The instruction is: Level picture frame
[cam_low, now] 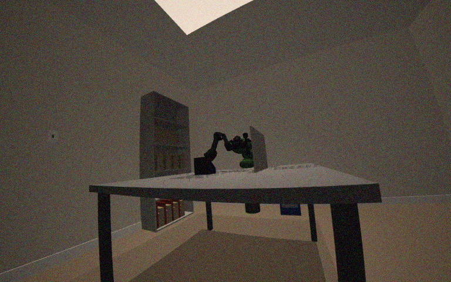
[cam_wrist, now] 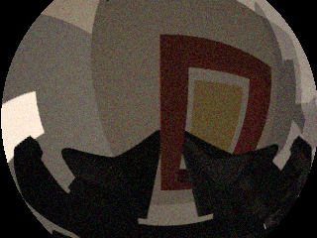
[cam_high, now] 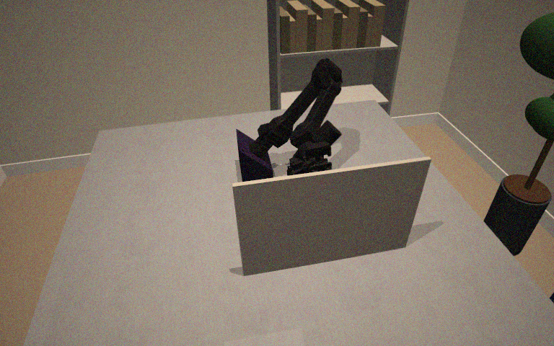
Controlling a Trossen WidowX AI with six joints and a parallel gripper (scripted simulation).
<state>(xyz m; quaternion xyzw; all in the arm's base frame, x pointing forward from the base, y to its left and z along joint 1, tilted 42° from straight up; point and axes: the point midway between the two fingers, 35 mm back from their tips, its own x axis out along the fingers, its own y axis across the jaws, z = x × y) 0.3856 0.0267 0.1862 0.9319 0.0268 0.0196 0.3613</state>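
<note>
Right now my gripper tip is 5 cm above the dark red picture frame. From my gripper tip the other things lie so: wall panel: 7 cm below, 1 cm to the left, 1 cm ahead.
</note>
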